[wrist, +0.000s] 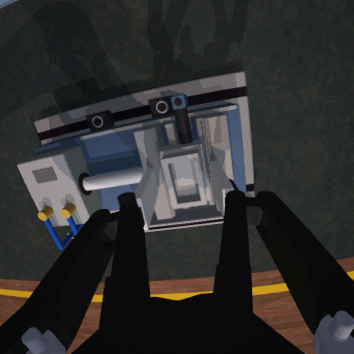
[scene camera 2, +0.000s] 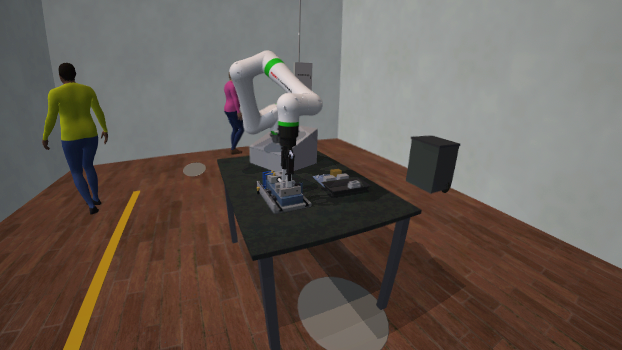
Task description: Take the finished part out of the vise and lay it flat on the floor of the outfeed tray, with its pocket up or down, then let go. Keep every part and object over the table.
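Frame: origin at the arm's base, x ahead, y left, z up, level; millimetres.
Where they show: gripper, fingertip midpoint: point(wrist: 183, 176) point(scene camera 2: 286, 184).
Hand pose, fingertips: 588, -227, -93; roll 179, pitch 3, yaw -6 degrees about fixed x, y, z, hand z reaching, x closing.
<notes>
Things, the pixels of their top centre, and the offset from my fingertips, as dx, dy, dz. "*": a spot on its surface instead.
- finished part, top centre: point(wrist: 184, 182) +3, +1, +18
- vise, top centre: point(wrist: 126, 188) point(scene camera 2: 281, 179) -61, +1, +2
- light part, top centre: point(scene camera 2: 354, 181) +22, +401, -50
- dark round stop, top centre: point(wrist: 182, 126) +12, +49, -1
- cylinder block, top centre: point(wrist: 53, 194) point(scene camera 2: 276, 174) -156, +11, -1
- pale tray, surface spot: point(scene camera 2: 318, 178) * -195, +296, -89
- orange block, top centre: point(scene camera 2: 336, 170) -191, +421, -53
The finished part point(wrist: 186, 181), a light grey block with its rectangular pocket up, sits between the jaws of the vise point(scene camera 2: 290, 191) point(wrist: 215, 131). It is hard to make out in the scene view. My gripper point(scene camera 2: 286, 178) point(wrist: 183, 176) points down over the vise and is partly open. Its pale fingertips stand on either side of the part, over the jaws, with gaps to the part in the wrist view. Their exact height at the part cannot be told. The dark outfeed tray point(scene camera 2: 334, 187) is on the table to the right of the vise, with a light part point(scene camera 2: 354, 184) in it.
A dark round stop point(wrist: 184, 127) touches or nearly touches the part's far end. A cylinder block point(wrist: 57, 175) with blue hoses stands at the vise's left. A pale tray point(scene camera 2: 318, 178) with light blocks and an orange block point(scene camera 2: 335, 171) lie behind the outfeed tray. Two people stand beyond the table point(scene camera 2: 330, 227).
</notes>
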